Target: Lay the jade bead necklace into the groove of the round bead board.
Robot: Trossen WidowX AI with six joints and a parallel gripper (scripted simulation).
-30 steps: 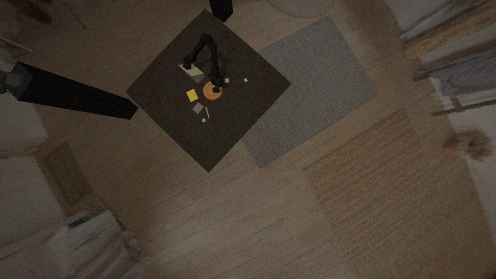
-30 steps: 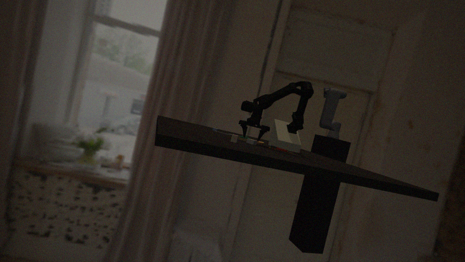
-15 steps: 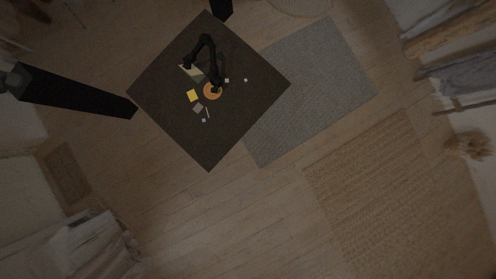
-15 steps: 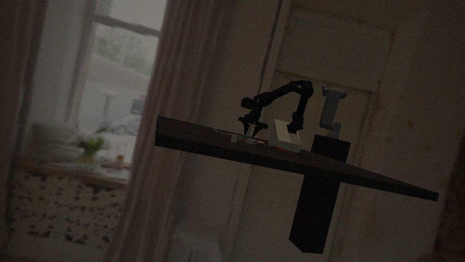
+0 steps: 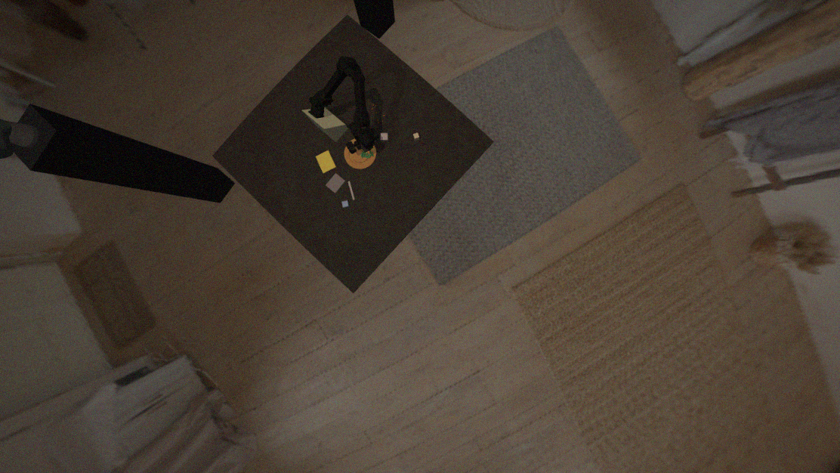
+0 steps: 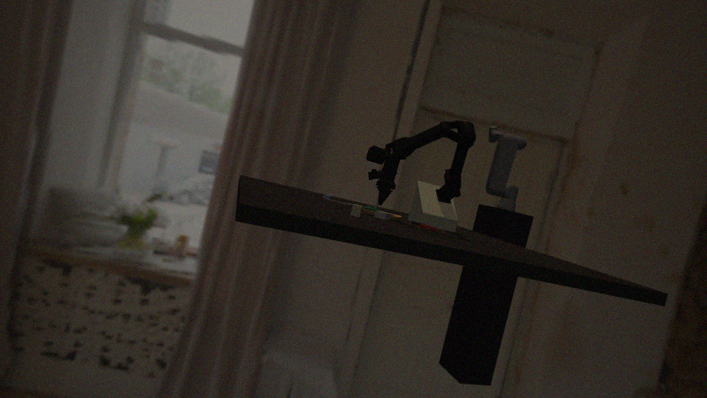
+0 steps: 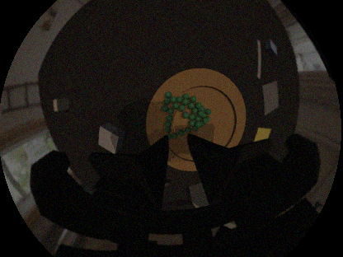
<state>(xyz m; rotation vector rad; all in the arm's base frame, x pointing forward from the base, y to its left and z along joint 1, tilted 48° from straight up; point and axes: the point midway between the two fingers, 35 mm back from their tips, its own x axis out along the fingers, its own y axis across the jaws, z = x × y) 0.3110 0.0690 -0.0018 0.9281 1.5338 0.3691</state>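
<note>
Now: gripper tip 50 mm to the left of the round bead board, 30 mm above it and 20 mm past it. The rest, counted from my gripper tip: yellow square 220 mm to the right, 160 mm behind, 40 mm below; then grey-white block 120 mm to the left, 40 mm ahead, 30 mm below; then red item 150 mm behind, 140 mm to the left, 40 mm below.
</note>
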